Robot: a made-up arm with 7 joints. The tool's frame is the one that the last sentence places.
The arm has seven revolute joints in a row. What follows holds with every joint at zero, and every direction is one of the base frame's. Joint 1 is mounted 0.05 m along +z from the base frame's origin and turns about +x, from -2.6 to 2.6 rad. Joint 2 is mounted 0.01 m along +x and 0.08 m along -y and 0.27 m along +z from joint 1 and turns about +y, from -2.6 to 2.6 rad. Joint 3 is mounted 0.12 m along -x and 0.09 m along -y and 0.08 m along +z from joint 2 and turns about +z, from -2.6 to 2.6 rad. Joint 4 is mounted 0.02 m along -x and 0.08 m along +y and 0.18 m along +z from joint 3 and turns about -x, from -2.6 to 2.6 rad. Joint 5 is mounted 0.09 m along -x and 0.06 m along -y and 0.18 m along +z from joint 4 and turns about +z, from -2.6 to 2.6 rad. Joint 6 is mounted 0.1 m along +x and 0.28 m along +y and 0.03 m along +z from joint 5 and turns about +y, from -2.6 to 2.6 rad. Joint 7 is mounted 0.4 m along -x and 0.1 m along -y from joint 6 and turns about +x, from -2.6 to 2.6 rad. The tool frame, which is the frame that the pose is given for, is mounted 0.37 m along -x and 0.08 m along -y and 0.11 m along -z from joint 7; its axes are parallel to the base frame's.
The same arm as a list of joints. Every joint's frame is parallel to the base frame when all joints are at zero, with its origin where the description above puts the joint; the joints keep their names.
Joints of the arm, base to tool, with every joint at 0 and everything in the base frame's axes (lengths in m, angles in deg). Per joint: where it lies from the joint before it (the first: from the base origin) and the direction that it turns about. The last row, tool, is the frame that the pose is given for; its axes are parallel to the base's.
joint 1: xyz 0 0 0.05 axis +x
joint 2: xyz 0.01 -0.08 0.27 axis +y
joint 3: xyz -0.12 -0.09 0.08 axis +z
joint 4: xyz -0.02 0.08 0.18 axis -x
joint 5: xyz -0.09 -0.06 0.18 axis +z
joint 6: xyz 0.1 0.28 0.03 axis +y
joint 7: xyz -0.4 -0.1 0 axis +x
tool: xyz -0.37 -0.08 -0.11
Joint limits (deg, base to tool): -148.97..148.97 -148.97..148.97 -148.97..148.97 -148.97..148.97 -148.97..148.97 -148.97..148.97 -148.97..148.97

